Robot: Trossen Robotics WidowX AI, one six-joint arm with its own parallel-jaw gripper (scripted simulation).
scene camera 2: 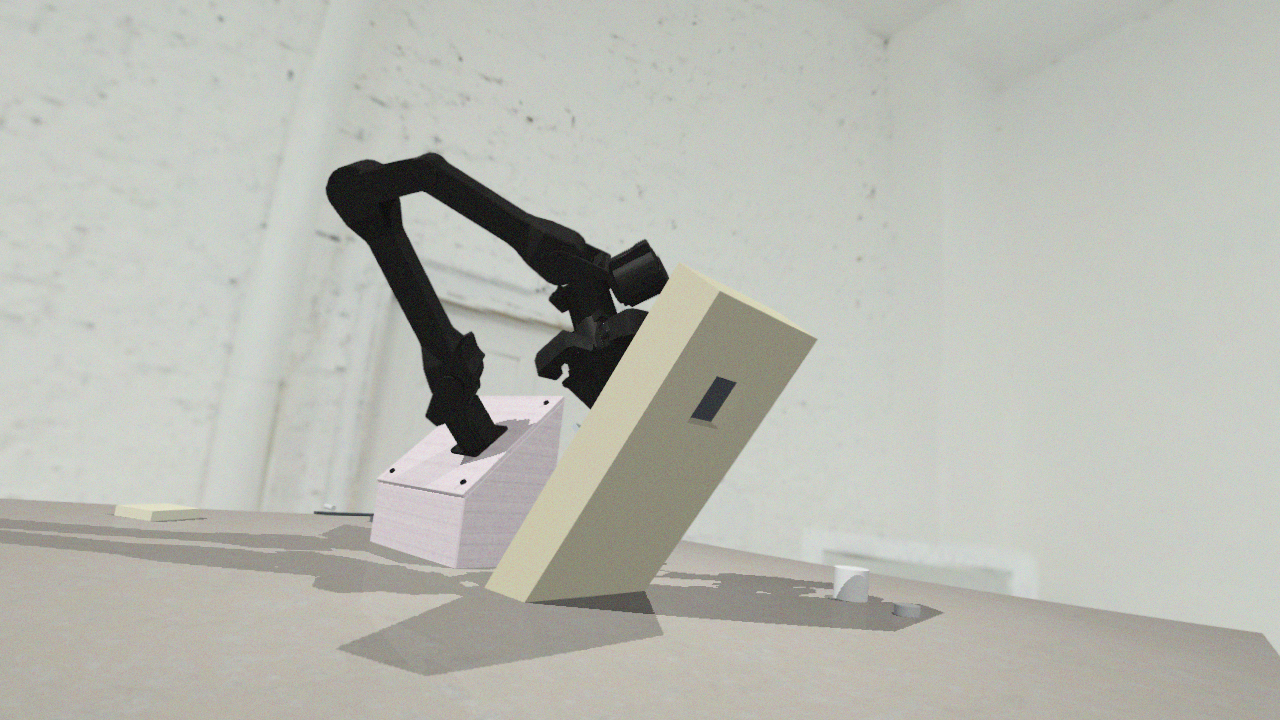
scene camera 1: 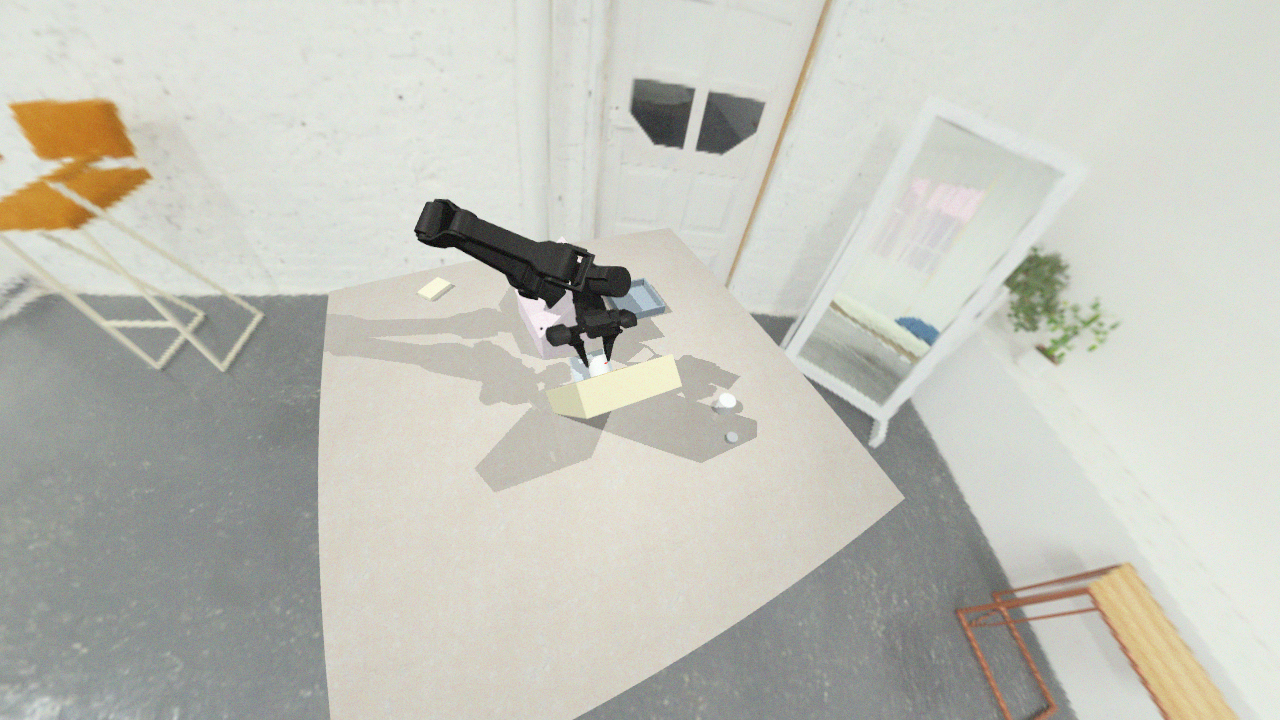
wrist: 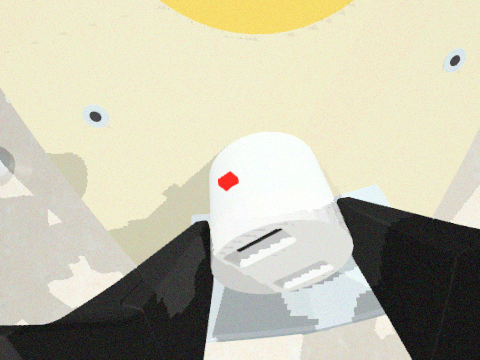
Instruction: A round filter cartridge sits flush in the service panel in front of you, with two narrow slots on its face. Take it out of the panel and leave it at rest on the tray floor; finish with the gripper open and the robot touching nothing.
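Labels:
Cream service panel: [scene camera 1: 606, 392] and [scene camera 2: 725, 288], same spot.

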